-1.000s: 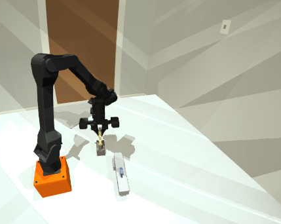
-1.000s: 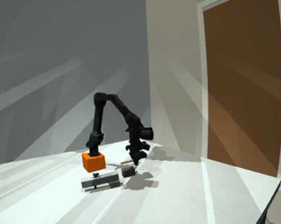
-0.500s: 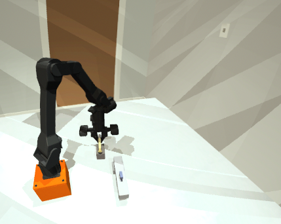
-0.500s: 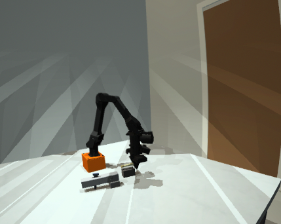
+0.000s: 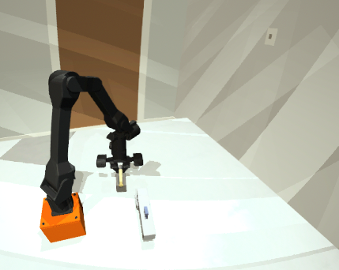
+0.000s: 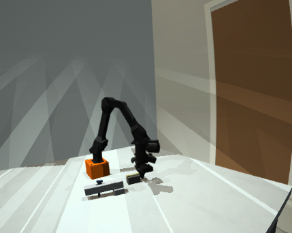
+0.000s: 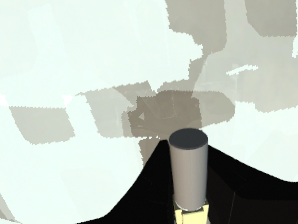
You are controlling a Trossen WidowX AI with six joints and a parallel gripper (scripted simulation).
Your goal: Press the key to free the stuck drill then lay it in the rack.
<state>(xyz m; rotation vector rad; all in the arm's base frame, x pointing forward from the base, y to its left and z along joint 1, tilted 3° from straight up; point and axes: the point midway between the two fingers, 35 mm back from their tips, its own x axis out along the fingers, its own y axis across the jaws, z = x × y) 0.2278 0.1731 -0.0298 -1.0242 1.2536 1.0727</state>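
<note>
Right now the drill is 10 mm behind my gripper tip, 40 mm to the right of it and 30 mm above it. Also, from my gripper tip: grey rack: 10 mm behind, 50 mm to the right, 10 mm above; then housing block: 30 mm ahead, 230 mm to the right, 30 mm above; then blue key: 20 mm ahead, 250 mm to the right, 40 mm above.
</note>
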